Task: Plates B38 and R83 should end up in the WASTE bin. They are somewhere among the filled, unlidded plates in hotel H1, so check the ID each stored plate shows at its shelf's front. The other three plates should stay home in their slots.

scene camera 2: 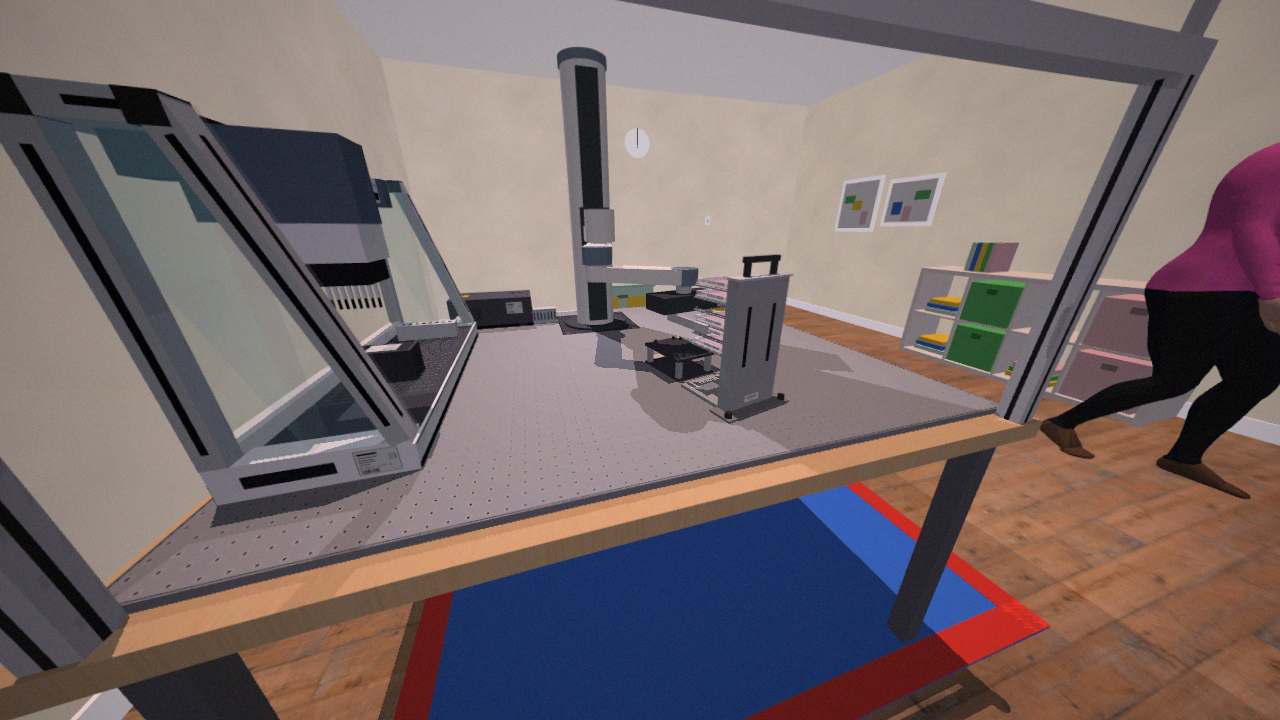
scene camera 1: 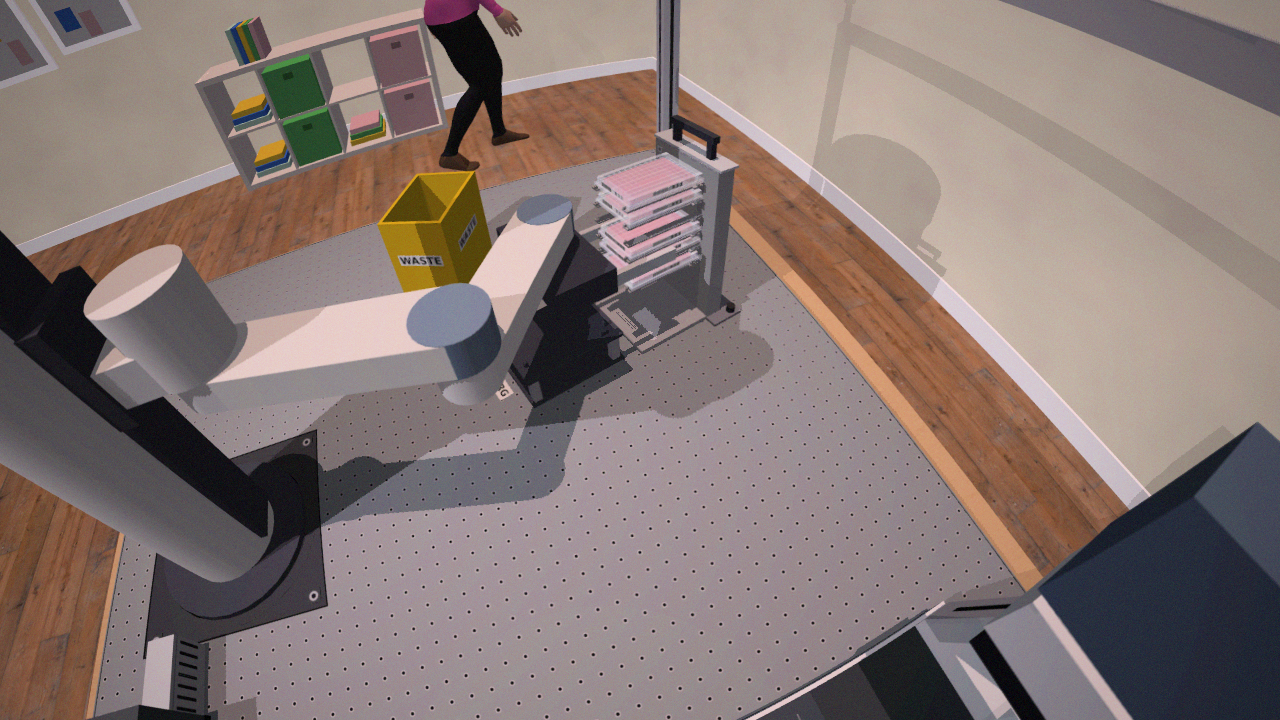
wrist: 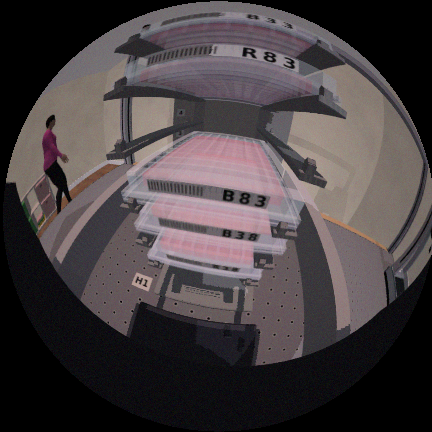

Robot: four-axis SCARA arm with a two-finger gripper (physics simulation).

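Pixels of known places: gripper, fingertip midpoint: [wrist: 222, 167]; arm's base at its link origin: [scene camera 2: 595, 324] [scene camera 1: 240, 539].
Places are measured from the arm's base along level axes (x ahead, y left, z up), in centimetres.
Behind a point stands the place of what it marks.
Hotel H1 [scene camera 1: 718, 237] @[x 83.0, y 11.8, z 17.9 cm] [scene camera 2: 754, 344] @[x 83.6, y 18.1, z 16.0 cm] holds five pink, unlidded plates. In the wrist view, top to bottom, they read B33 [wrist: 225, 34], R83 [wrist: 270, 58], then an empty shelf, B83 [wrist: 215, 165] @[x 70.2, y 15.8, z 19.3 cm], B38 [wrist: 200, 213] and R38 [wrist: 207, 246] @[x 69.6, y 15.7, z 13.4 cm]. My gripper [wrist: 222, 167] @[x 74.4, y 16.7, z 17.5 cm] reaches in at the hotel's front and is shut on B38, which sits slightly raised within its slot, close under B83. In both scene views the fingers are mostly hidden. The yellow WASTE bin [scene camera 1: 413, 240] @[x 39.6, y 32.3, z 17.9 cm] stands open beside the forearm, and part of it shows behind the arm in scene camera 2 [scene camera 2: 631, 300].
A black stand on legs [scene camera 1: 562, 353] @[x 56.8, y 8.5, z 7.3 cm] [scene camera 2: 677, 351] @[x 60.2, y 11.3, z 7.3 cm] is under the gripper body, next to the hotel. The arm column [scene camera 1: 134, 465] @[x 5.5, y -5.1, z 27.0 cm] [scene camera 2: 586, 179] @[x 7.7, y -1.9, z 53.8 cm] rises from the table [scene camera 1: 626, 537] @[x 55.5, y -18.7, z 1.3 cm]. A framed instrument [scene camera 2: 295, 197] @[x 77.8, y -53.1, z 42.3 cm] stands at the opposite side. A person [scene camera 1: 474, 67] stands behind the table.
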